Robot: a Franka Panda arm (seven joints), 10 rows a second.
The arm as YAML. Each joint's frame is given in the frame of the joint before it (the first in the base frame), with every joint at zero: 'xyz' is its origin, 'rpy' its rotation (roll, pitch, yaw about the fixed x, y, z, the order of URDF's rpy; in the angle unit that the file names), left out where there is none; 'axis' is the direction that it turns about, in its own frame. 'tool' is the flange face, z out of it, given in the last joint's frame.
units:
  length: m
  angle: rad
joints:
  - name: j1
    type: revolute
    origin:
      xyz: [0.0, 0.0, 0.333]
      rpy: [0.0, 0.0, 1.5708]
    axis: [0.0, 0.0, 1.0]
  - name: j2
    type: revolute
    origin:
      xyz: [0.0, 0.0, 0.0]
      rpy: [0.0, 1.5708, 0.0]
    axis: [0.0, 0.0, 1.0]
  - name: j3
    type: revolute
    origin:
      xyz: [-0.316, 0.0, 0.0]
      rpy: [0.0, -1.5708, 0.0]
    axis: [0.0, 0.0, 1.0]
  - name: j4
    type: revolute
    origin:
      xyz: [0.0, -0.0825, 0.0]
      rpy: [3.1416, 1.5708, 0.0]
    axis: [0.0, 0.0, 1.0]
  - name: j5
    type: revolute
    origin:
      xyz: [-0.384, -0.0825, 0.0]
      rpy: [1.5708, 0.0, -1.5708]
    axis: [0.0, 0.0, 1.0]
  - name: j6
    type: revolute
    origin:
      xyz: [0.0, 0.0, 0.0]
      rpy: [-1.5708, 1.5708, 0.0]
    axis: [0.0, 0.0, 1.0]
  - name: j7
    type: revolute
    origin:
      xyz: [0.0, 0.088, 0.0]
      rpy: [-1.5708, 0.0, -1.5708]
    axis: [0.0, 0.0, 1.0]
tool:
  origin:
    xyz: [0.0, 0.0, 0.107]
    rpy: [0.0, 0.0, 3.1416]
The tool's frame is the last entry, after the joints.
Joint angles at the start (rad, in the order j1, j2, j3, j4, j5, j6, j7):
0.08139, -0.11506, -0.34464, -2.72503, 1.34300, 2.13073, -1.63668
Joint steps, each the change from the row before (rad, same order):
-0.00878, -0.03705, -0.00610, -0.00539, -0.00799, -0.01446, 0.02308
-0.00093, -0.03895, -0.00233, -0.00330, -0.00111, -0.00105, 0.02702
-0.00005, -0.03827, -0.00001, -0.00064, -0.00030, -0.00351, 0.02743
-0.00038, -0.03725, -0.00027, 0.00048, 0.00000, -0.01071, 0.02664
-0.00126, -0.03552, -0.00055, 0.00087, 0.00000, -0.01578, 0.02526
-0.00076, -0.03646, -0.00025, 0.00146, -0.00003, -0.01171, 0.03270
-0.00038, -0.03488, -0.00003, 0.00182, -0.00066, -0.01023, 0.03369
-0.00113, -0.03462, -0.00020, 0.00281, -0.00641, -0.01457, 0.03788
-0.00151, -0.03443, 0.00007, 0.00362, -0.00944, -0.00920, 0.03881
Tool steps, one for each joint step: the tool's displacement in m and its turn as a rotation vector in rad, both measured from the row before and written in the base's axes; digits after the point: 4 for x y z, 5 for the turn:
-0.0005, -0.0026, 0.0119, 0.02096, -0.01286, -0.01219
0.0011, -0.0004, 0.0130, 0.01362, -0.01397, -0.01490
0.0017, 0.0007, 0.0138, 0.01548, -0.01564, -0.01087
0.0014, 0.0012, 0.0142, 0.02112, -0.01644, -0.00644
0.0008, 0.0014, 0.0139, 0.02441, -0.01618, -0.00289
0.0006, 0.0010, 0.0144, 0.02393, -0.01125, -0.00677
0.0002, 0.0010, 0.0139, 0.02255, -0.00889, -0.00609
-0.0005, 0.0010, 0.0142, 0.02294, -0.00544, -0.00055
-0.0008, 0.0001, 0.0141, 0.01667, -0.00448, -0.00214

